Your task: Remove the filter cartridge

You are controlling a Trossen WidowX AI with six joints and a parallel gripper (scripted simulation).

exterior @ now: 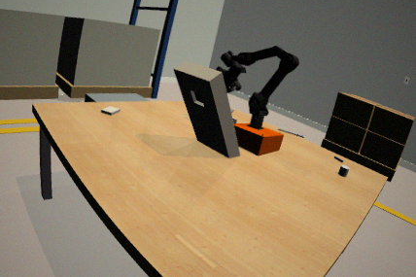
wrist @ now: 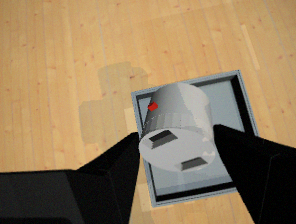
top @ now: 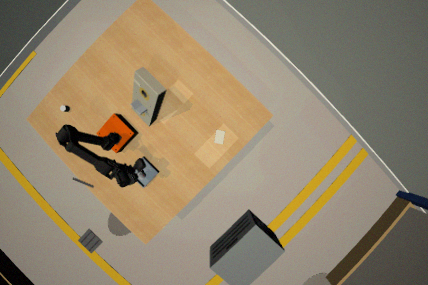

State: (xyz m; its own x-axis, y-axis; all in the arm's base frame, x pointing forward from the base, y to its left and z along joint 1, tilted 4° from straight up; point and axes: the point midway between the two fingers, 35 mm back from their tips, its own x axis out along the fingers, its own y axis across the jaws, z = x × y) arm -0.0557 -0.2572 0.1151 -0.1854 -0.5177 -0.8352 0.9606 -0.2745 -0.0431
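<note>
Right now my gripper tip is 130 mm above the grey tray, 30 mm past it and 10 mm to the right of it. Also, from my gripper tip: round pale cartridge: right at my gripper tip; grey service panel: 390 mm ahead, 220 mm to the left, 10 mm above; white block: 460 mm ahead, 280 mm to the right, 140 mm below.
</note>
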